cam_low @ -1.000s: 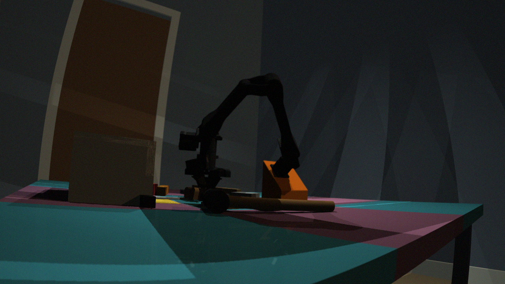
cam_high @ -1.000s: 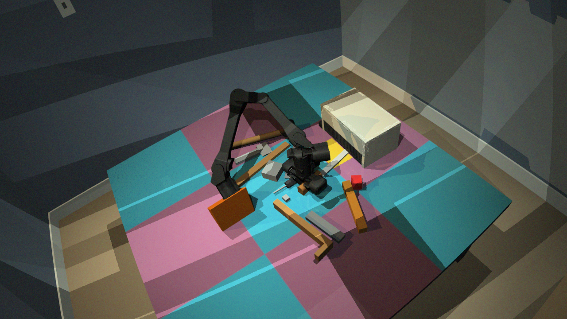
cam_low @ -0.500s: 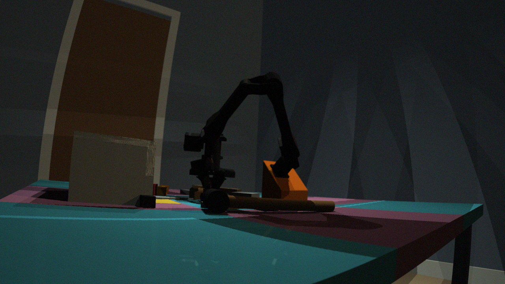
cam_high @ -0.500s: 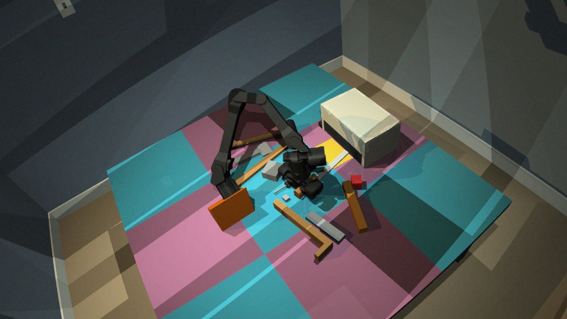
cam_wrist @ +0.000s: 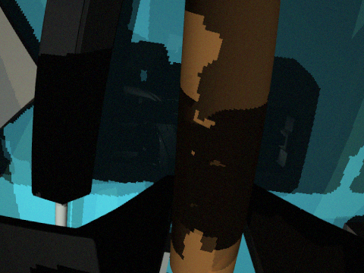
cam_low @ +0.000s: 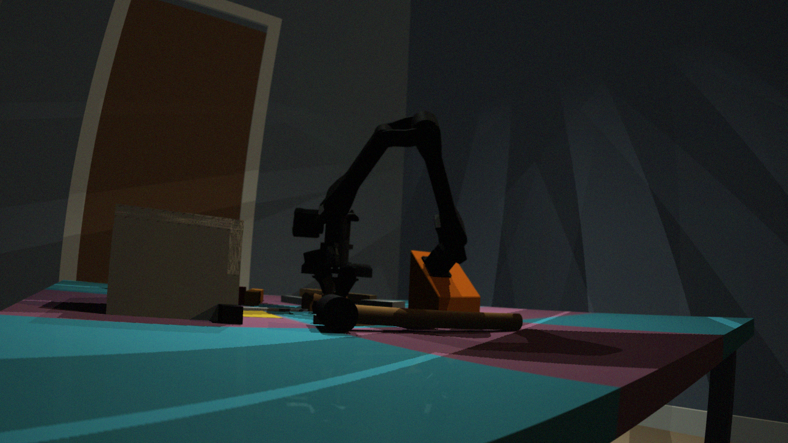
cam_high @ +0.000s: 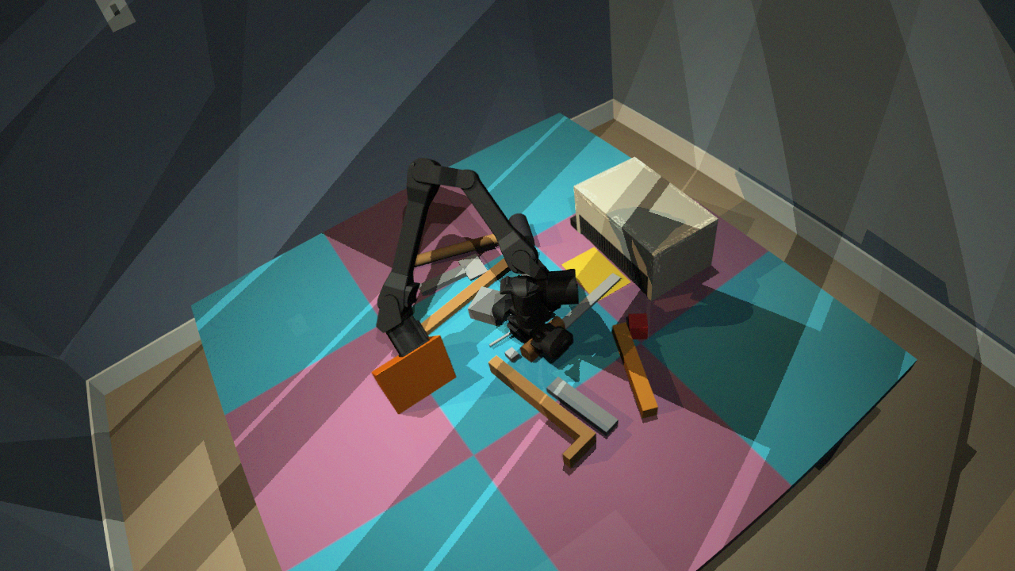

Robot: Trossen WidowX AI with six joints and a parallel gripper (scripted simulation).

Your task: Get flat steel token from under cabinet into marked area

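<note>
Right now the small grey cube is 5 cm behind my gripper tip and 2 cm to the left of it. The rest, counted from my gripper tip: grey bar 18 cm to the right, 2 cm behind; screwdriver 7 cm to the left; grey block 16 cm to the left, 1 cm behind, 1 cm above.
</note>
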